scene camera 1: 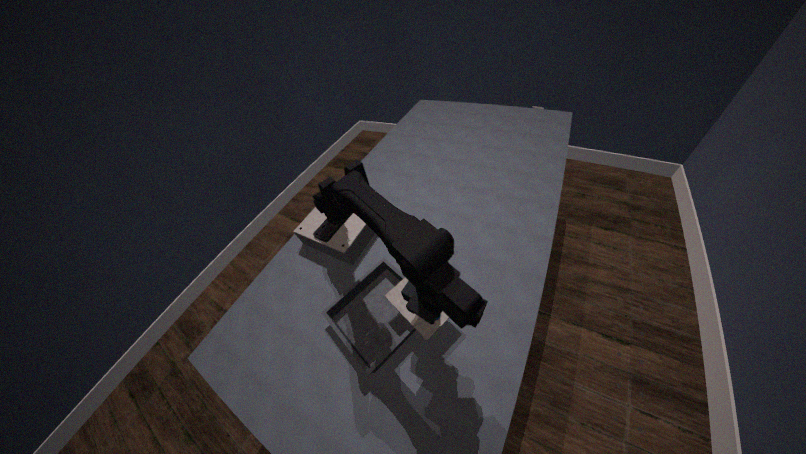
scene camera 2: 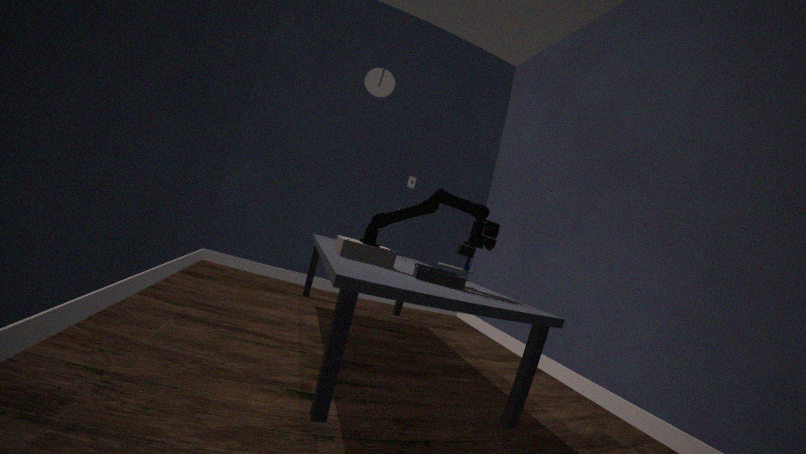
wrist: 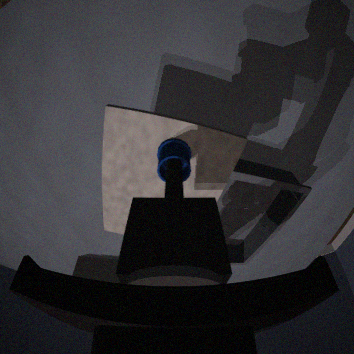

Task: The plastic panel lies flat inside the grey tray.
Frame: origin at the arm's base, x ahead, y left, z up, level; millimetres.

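Seen in the pictures: hand, its tool point: (scene camera 2: 464, 272) (wrist: 173, 148); arm's base, origin of its link: (scene camera 2: 368, 244).
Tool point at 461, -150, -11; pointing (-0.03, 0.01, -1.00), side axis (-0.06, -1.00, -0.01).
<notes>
Offsets run from my tool point to a thing's top centre, as dx, dy, dz. Level surfaces: height alone.
The plastic panel {-47, +18, +12} (scene camera 1: 396, 297) (wrist: 130, 158) (scene camera 2: 451, 265) is a pale, square, flat sheet. It hangs level a little above the table, stuck to my suction cup (wrist: 173, 159) (scene camera 2: 465, 259), which sits near its middle. The grey tray {-154, -51, -17} (scene camera 1: 353, 287) (wrist: 267, 171) (scene camera 2: 439, 275) is a shallow square tray with a dark rim. In the wrist view it lies to the right of the panel and below it. The panel overlaps the tray's near corner and is mostly beside it. In scene camera 1 the arm hides the cup.
The arm's base stands on a pale mount plate (scene camera 1: 344, 236) (scene camera 2: 365, 252) near the table's left edge. The grey table {dz -67} (scene camera 1: 479, 186) (scene camera 2: 394, 285) is long and narrow, with wooden floor (scene camera 1: 614, 293) on both sides. Arm shadows fall across the tray.
</notes>
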